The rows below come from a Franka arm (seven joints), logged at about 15 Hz.
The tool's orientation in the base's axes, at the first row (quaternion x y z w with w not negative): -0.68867 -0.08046 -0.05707 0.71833
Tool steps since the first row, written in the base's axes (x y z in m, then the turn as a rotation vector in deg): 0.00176 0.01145 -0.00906 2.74 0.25 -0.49; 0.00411 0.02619 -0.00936 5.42 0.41 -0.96; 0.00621 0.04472 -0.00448 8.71 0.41 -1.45; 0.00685 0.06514 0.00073 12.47 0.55 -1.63; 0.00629 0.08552 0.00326 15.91 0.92 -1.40; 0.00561 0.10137 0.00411 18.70 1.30 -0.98; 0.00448 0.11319 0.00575 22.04 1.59 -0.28; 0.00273 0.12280 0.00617 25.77 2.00 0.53; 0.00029 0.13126 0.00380 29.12 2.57 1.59; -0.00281 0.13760 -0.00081 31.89 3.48 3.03; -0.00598 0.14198 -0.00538 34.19 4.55 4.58
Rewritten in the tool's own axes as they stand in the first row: 0.00030 0.00973 0.01102 2.60 1.02 0.13; 0.00297 0.01114 0.02564 5.14 2.00 0.17; 0.00651 0.00760 0.04425 8.27 3.12 0.03; 0.00874 0.00353 0.06482 11.93 4.03 0.03; 0.00927 0.00186 0.08529 15.36 4.48 0.28; 0.00922 0.00161 0.10118 18.18 4.62 0.57; 0.00877 0.00032 0.11308 21.60 4.60 0.76; 0.00742 0.00000 0.12276 25.43 4.54 1.06; 0.00481 0.00223 0.13121 28.94 4.17 1.55; 0.00105 0.00644 0.13748 31.96 3.34 2.41; -0.00282 0.01050 0.14179 34.55 2.31 3.46
